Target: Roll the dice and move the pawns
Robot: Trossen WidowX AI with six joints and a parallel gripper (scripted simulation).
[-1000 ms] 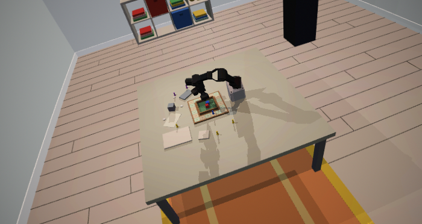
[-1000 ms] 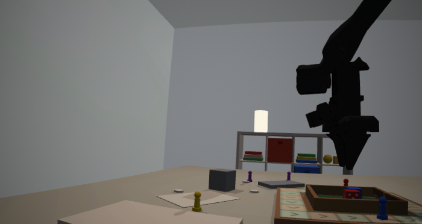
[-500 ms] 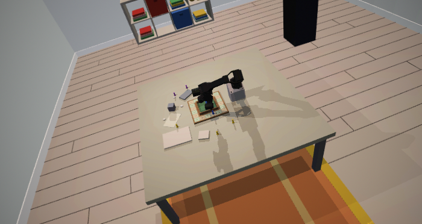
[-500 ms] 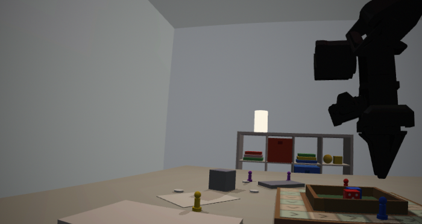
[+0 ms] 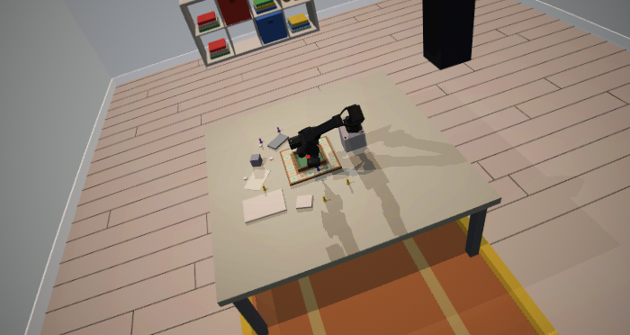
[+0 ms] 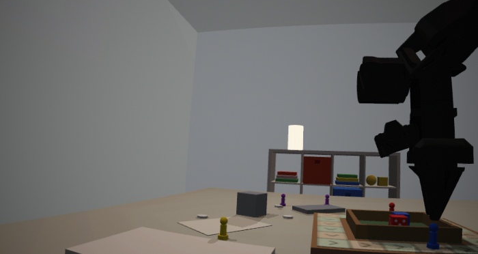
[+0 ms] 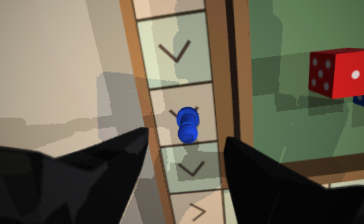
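Now: the blue pawn 30 mm below my gripper tip. From my gripper tip the other things lie so: red pawn 220 mm to the right, 30 mm below; then dark cube 300 mm ahead, 230 mm to the right, 30 mm below; then die 100 mm to the right, 30 mm below, 20 mm ahead.
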